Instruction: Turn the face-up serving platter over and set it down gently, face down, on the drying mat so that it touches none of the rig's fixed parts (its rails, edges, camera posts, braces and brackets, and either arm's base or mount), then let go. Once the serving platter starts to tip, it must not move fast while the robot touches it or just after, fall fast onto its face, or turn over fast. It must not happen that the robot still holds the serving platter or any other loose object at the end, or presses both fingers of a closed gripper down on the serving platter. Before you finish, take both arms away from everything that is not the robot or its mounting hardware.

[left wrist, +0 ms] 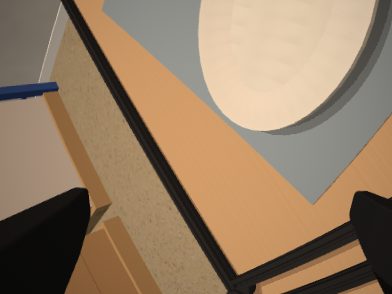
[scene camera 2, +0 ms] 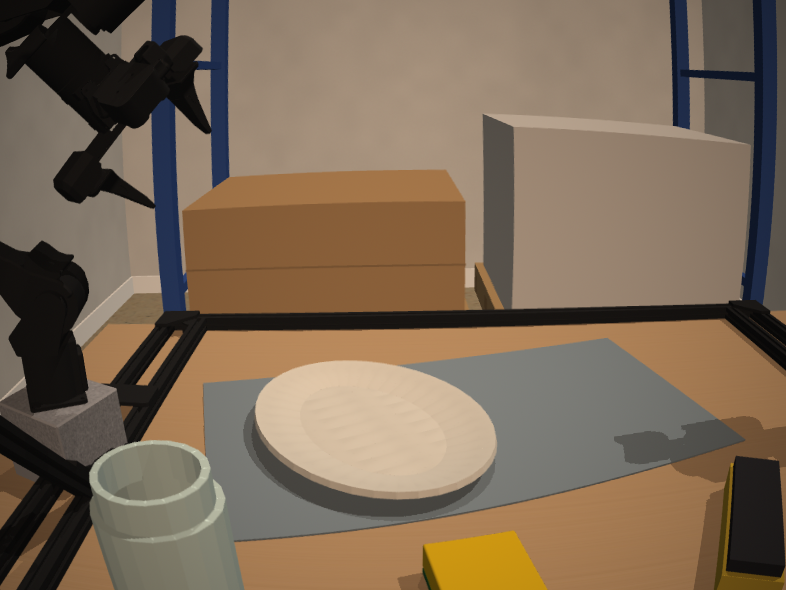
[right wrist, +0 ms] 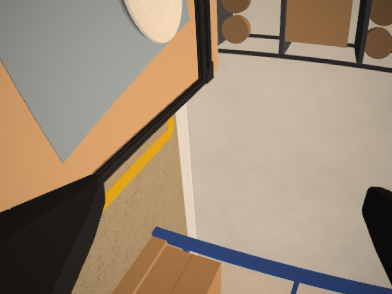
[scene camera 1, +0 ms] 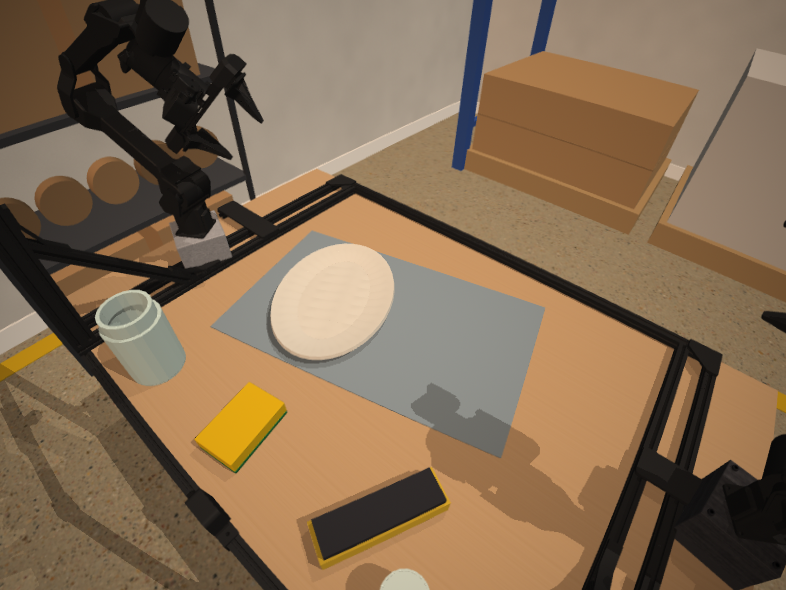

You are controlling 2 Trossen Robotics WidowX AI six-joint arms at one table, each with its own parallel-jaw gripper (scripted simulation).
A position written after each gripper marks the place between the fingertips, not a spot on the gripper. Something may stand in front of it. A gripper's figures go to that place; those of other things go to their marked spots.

Scene:
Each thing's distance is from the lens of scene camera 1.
left gripper (scene camera 1: 246, 140): 77 cm
cream oval serving platter (scene camera 1: 331, 302): 80 cm
pale green jar (scene camera 1: 147, 347): 72 cm
The marked spots on the cream oval serving platter and the pale green jar are 33 cm apart.

